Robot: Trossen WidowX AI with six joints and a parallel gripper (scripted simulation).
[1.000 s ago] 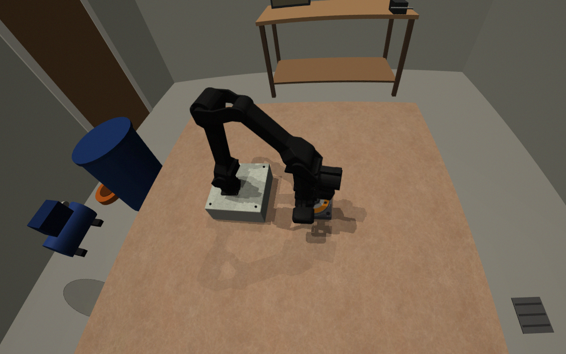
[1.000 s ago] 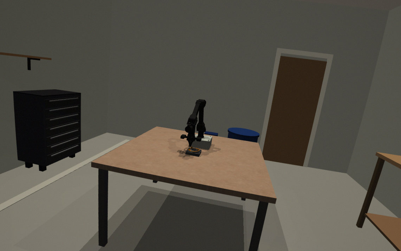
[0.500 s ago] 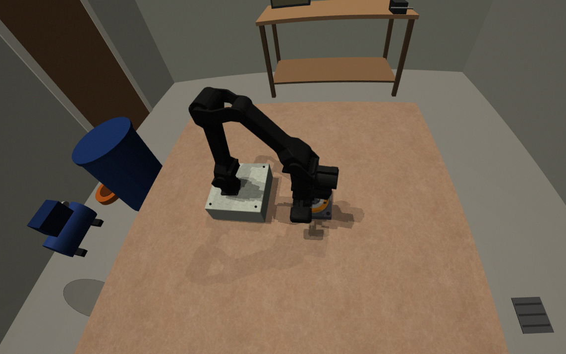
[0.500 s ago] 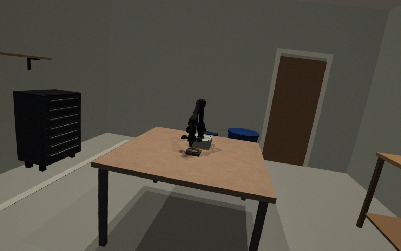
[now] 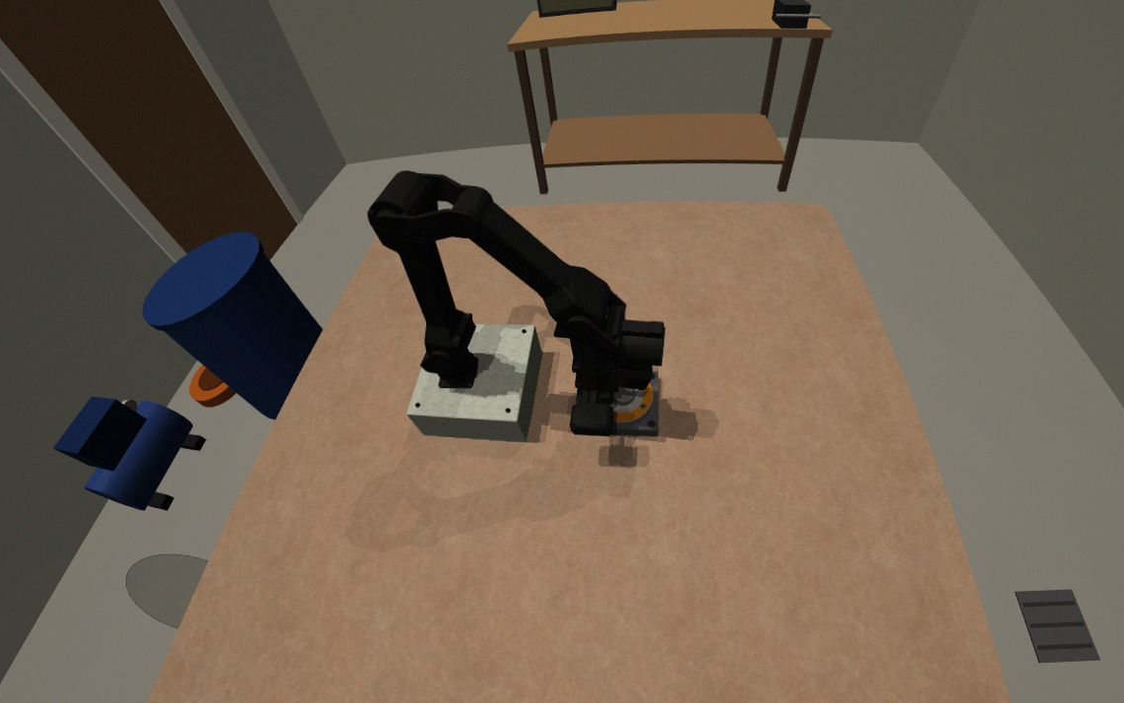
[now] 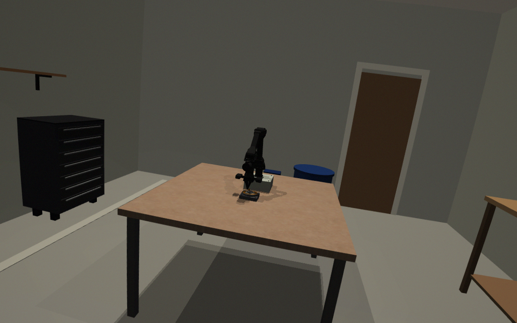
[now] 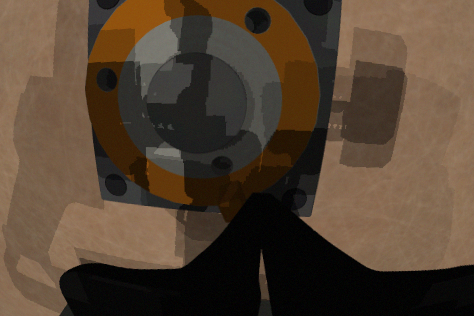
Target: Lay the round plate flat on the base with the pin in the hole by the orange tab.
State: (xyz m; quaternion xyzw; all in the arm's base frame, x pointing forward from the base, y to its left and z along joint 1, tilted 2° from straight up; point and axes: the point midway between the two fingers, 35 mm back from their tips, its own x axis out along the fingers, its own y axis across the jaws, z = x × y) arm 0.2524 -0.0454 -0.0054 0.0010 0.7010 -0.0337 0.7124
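The square base lies 4 cm ahead of my gripper tip, 3 cm to the left of it and 2 cm below it.
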